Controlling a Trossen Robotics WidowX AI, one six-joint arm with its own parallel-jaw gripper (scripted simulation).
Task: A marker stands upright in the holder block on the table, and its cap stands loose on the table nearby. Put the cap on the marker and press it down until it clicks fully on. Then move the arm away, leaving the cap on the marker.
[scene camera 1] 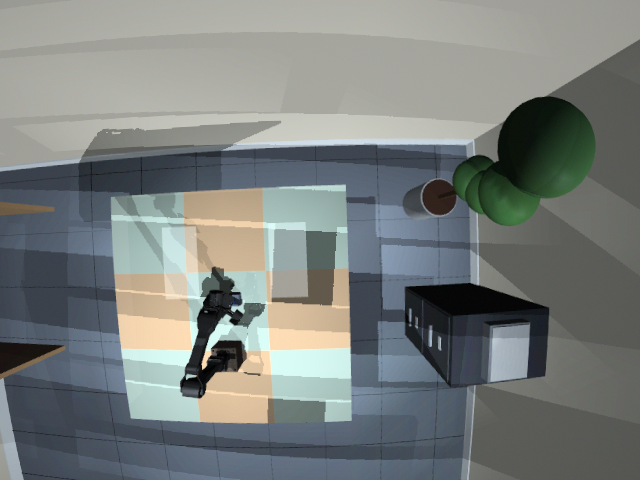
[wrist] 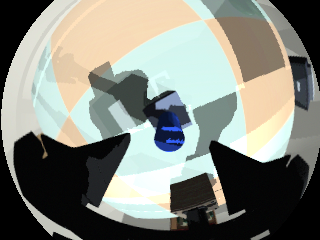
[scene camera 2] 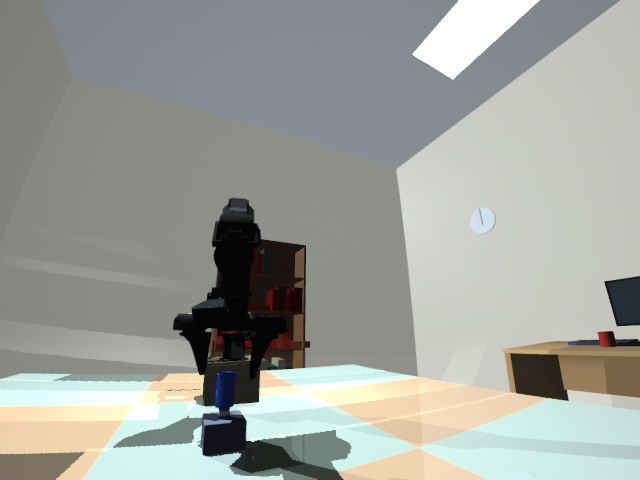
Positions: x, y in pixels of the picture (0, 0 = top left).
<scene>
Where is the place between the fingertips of my gripper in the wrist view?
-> At 171, 141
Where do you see a blue cap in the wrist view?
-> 169, 136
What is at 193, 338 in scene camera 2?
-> My gripper.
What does my gripper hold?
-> Nothing.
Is my gripper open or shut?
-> Open.
</scene>
